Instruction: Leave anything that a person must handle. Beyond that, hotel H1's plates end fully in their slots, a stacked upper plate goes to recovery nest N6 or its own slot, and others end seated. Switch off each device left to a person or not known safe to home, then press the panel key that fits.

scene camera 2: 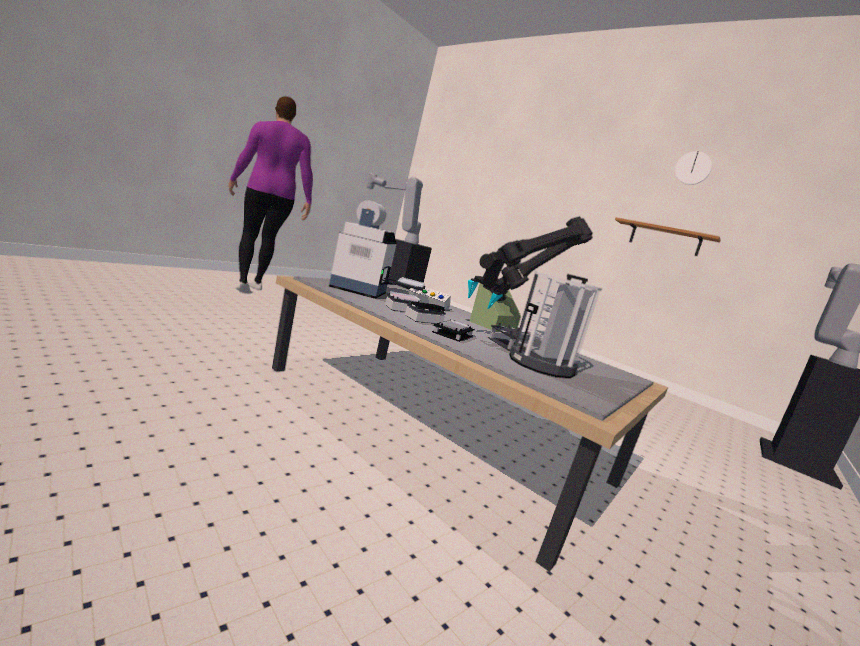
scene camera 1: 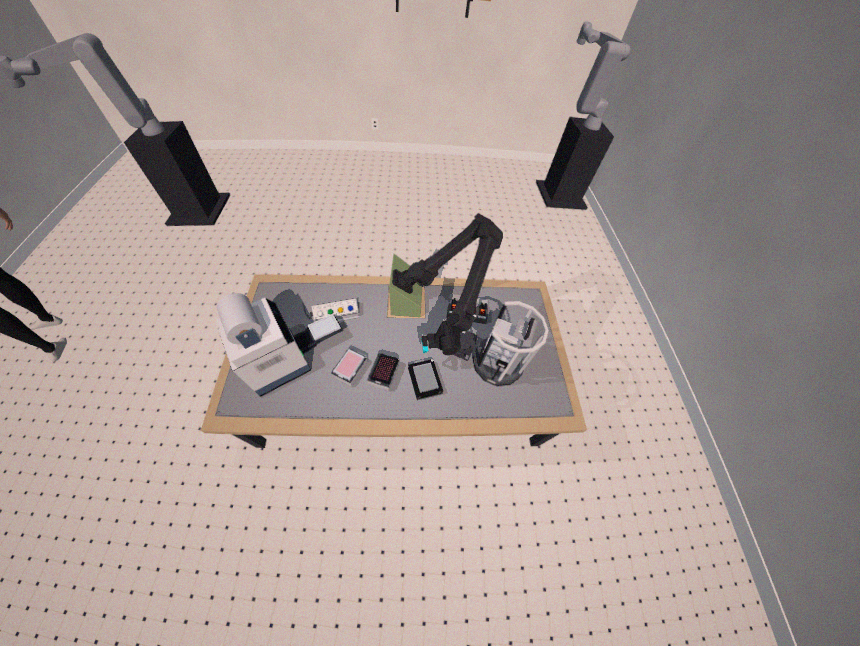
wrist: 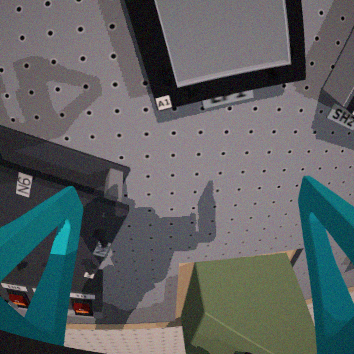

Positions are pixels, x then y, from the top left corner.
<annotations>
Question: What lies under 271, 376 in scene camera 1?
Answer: A plate sealer.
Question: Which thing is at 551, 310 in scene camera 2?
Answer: A plate hotel H1.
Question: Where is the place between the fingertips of the gripper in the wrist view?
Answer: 185, 192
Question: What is the gripper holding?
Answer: Nothing.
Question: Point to a white button box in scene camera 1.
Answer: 343, 310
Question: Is the gripper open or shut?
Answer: Open.
</annotations>
